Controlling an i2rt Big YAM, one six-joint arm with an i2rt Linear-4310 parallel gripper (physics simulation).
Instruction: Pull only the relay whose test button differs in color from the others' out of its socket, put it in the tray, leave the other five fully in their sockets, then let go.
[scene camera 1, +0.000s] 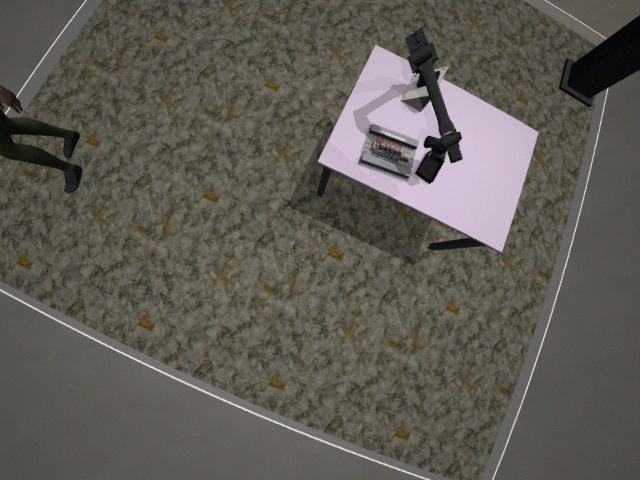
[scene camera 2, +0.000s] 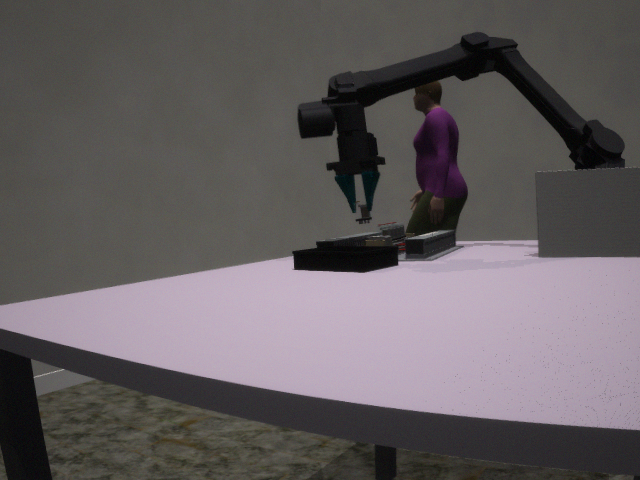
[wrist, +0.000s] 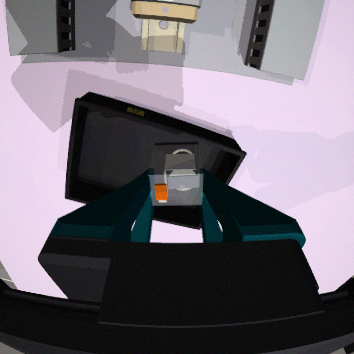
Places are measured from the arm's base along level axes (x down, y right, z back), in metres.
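Pixels of known places: gripper, fingertip midpoint: (scene camera 1: 430, 155) (scene camera 2: 362, 212) (wrist: 176, 176); arm's base at its link origin: (scene camera 2: 605, 202).
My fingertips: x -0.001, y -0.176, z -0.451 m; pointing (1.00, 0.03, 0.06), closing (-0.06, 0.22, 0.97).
Ahead of a thing's pixels: the offset from my fingertips to its top centre. "*": to the spot under its first point. Level surfaces: height alone.
My gripper (scene camera 2: 361, 209) (wrist: 176, 176) is shut on a clear relay {dx -0.021, dy +0.005, dz -0.001 m} (wrist: 183, 192) (scene camera 2: 364, 212) with an orange test button. In the wrist view the relay shows between the teal fingertips, in front of the black tray {* dx +0.098, dy -0.050, dz -0.055 m} (wrist: 112, 155). In scene camera 2 the relay hangs upright above the black tray (scene camera 2: 345, 261), apart from it. The tray also shows in scene camera 1 (scene camera 1: 429, 169), partly behind the gripper. The relay panel {* dx +0.059, dy +0.223, dz -0.055 m} (scene camera 1: 388, 152) lies beside the tray. The other relays are too small in scene camera 1 to tell how they sit.
The panel's grey wire ducts {* dx +0.058, dy +0.100, dz +0.068 m} (wrist: 287, 40) (scene camera 2: 430, 244) and its beige rail {* dx +0.097, dy +0.076, dz -0.023 m} (wrist: 162, 37) stand close to the tray. The arm's pedestal (scene camera 2: 586, 211) stands on the pink table {dx +0.101 m} (scene camera 1: 480, 180) (scene camera 2: 258, 320). A person (scene camera 2: 439, 149) stands beyond the table.
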